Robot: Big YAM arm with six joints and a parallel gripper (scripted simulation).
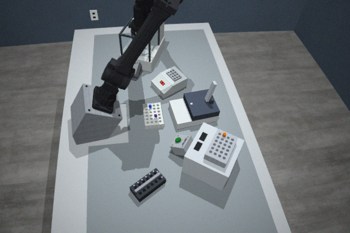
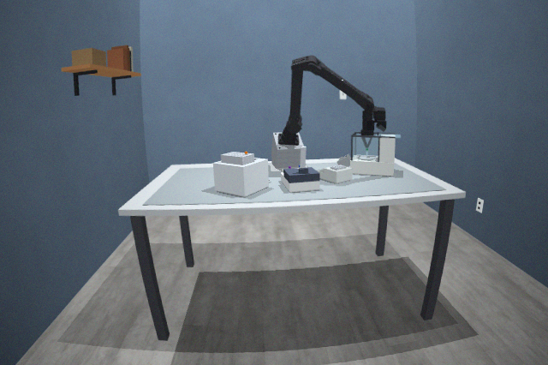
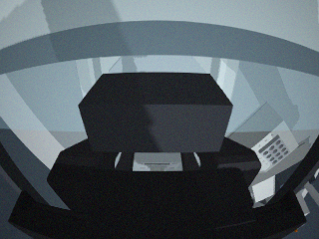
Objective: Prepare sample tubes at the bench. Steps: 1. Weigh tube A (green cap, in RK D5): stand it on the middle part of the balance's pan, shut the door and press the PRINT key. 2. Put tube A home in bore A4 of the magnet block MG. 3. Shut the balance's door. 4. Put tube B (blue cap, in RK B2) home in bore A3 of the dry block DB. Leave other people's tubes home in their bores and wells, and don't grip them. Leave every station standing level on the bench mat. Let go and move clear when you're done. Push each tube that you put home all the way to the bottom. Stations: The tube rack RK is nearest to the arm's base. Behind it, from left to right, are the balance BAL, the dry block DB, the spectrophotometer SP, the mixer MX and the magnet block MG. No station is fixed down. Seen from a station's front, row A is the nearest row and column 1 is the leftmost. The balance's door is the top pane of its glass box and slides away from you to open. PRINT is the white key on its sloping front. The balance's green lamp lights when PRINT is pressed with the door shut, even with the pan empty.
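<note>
Right now my hand is 8 cm to the right of the balance door, 7 cm below it and 3 cm short of it. The rest, counted from my hand: white tube rack (41 cm to the right, 13 cm below, 5 cm ahead); then dry block DB (21 cm to the right, 14 cm ahead, 11 cm below); then tube B (38 cm to the right, 12 cm below, 4 cm ahead).
</note>
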